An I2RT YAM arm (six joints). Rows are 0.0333 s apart.
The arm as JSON. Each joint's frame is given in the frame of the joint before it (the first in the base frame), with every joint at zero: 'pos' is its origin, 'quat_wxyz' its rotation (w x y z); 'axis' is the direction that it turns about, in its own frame. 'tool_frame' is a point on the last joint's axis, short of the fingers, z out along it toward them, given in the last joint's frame.
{
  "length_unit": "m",
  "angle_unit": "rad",
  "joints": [
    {
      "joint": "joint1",
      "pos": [
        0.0,
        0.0,
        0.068
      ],
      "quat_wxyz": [
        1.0,
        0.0,
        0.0,
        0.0
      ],
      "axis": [
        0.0,
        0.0,
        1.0
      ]
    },
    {
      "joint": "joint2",
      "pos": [
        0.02,
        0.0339,
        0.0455
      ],
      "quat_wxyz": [
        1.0,
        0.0,
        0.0,
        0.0
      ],
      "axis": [
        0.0,
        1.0,
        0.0
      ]
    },
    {
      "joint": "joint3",
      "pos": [
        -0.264,
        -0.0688,
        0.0
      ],
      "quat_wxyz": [
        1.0,
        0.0,
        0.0,
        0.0
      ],
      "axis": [
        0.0,
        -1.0,
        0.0
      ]
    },
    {
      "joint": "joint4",
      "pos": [
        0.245,
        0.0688,
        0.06
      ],
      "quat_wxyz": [
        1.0,
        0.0,
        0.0,
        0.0
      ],
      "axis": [
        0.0,
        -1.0,
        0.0
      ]
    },
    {
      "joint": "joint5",
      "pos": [
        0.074,
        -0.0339,
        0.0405
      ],
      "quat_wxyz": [
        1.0,
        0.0,
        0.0,
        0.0
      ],
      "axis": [
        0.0,
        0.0,
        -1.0
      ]
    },
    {
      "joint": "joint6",
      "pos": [
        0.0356,
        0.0,
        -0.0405
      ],
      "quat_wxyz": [
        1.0,
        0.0,
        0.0,
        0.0
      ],
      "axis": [
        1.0,
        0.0,
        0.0
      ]
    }
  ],
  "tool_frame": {
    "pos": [
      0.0,
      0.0,
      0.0
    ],
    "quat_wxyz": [
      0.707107,
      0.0,
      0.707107,
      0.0
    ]
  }
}
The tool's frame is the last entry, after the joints.
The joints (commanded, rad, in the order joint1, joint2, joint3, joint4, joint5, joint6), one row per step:
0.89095, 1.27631, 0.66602, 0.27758, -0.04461, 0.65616
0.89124, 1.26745, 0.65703, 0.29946, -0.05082, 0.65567
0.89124, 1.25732, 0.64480, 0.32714, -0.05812, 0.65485
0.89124, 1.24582, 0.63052, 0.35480, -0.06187, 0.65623
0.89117, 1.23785, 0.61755, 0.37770, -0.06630, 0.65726
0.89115, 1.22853, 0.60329, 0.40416, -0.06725, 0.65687
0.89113, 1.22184, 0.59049, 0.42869, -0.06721, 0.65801
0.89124, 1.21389, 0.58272, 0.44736, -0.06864, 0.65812
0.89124, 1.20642, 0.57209, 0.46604, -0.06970, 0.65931
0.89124, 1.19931, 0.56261, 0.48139, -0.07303, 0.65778
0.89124, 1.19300, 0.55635, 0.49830, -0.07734, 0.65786
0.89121, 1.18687, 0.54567, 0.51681, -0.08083, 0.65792
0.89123, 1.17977, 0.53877, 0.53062, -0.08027, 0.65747
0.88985, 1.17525, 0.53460, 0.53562, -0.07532, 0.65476
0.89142, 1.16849, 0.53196, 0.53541, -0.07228, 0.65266
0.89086, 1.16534, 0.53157, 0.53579, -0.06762, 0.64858
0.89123, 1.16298, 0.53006, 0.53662, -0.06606, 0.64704
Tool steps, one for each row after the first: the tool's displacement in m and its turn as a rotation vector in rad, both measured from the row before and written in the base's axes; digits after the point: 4 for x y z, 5 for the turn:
-0.0012, -0.0010, 0.0015, 0.01788, -0.01252, 0.00634
-0.0014, -0.0013, 0.0014, 0.02079, -0.01504, 0.00722
-0.0016, -0.0018, 0.0010, 0.02076, -0.01377, 0.00324
-0.0014, -0.0015, 0.0000, 0.01519, -0.00958, 0.00396
-0.0014, -0.0017, 0.0003, 0.01666, -0.01367, 0.00099
-0.0011, -0.0014, -0.0001, 0.01496, -0.01067, -0.00030
-0.0010, -0.0012, 0.0013, 0.01490, -0.01154, 0.00149
-0.0012, -0.0014, 0.0002, 0.01286, -0.00865, 0.00084
-0.0012, -0.0013, 0.0002, 0.00957, -0.00898, 0.00353
-0.0009, -0.0009, 0.0012, 0.01363, -0.01010, 0.00425
-0.0012, -0.0013, -0.0001, 0.01118, -0.00837, 0.00342
-0.0010, -0.0012, 0.0009, 0.01060, -0.00923, -0.00048
-0.0002, -0.0011, 0.0002, 0.00230, -0.00600, -0.00601
-0.0010, -0.0007, 0.0007, 0.00165, -0.00442, -0.00124
0.0000, -0.0005, 0.0007, -0.00017, -0.00566, -0.00479
-0.0003, -0.0003, 0.0001, 0.00033, -0.00243, -0.00103

